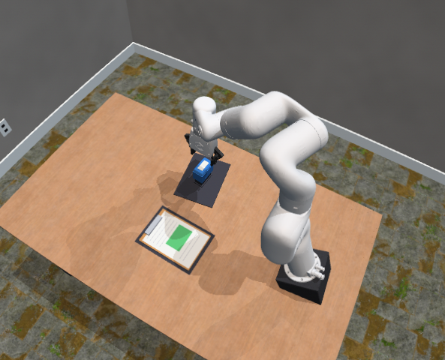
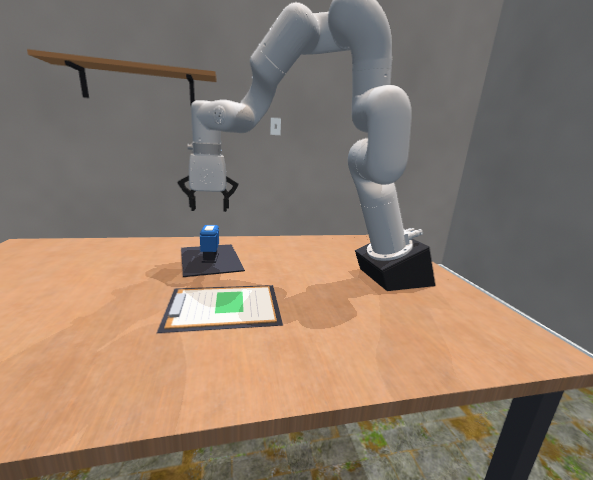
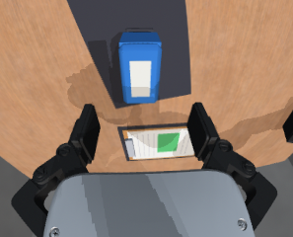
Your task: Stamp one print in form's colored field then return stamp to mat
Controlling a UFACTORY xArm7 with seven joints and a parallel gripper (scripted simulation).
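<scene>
Now: hand 120 mm above the blue stamp. Round my hand: dark mat (170 mm below); form (80 mm behind, 270 mm to the left, 160 mm below); black stamp base (150 mm below).
</scene>
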